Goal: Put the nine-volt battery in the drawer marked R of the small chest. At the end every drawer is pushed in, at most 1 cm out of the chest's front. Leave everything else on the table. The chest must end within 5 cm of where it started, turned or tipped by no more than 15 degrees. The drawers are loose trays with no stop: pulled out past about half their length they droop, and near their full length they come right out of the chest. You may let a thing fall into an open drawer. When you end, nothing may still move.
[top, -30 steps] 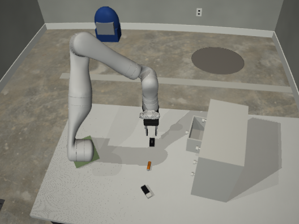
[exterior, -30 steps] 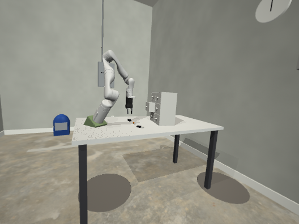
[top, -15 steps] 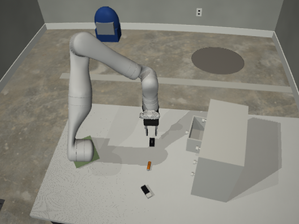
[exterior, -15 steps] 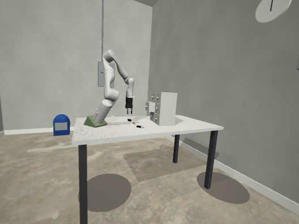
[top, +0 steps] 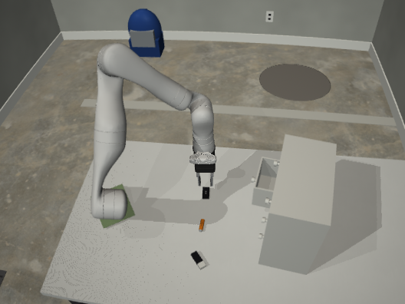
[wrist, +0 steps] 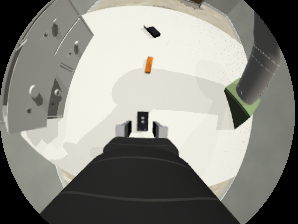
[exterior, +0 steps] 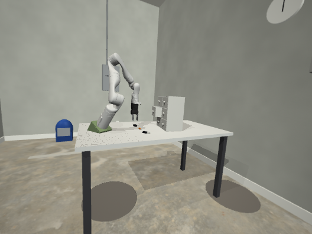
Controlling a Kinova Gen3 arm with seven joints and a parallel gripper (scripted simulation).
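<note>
Right now my hand is 10 mm to the right of the nine-volt battery and 70 mm above it. Also, from my hand: black-and-white block 20 mm behind, 300 mm to the right, 70 mm below; then orange cylinder 10 mm behind, 150 mm to the right, 70 mm below.
</note>
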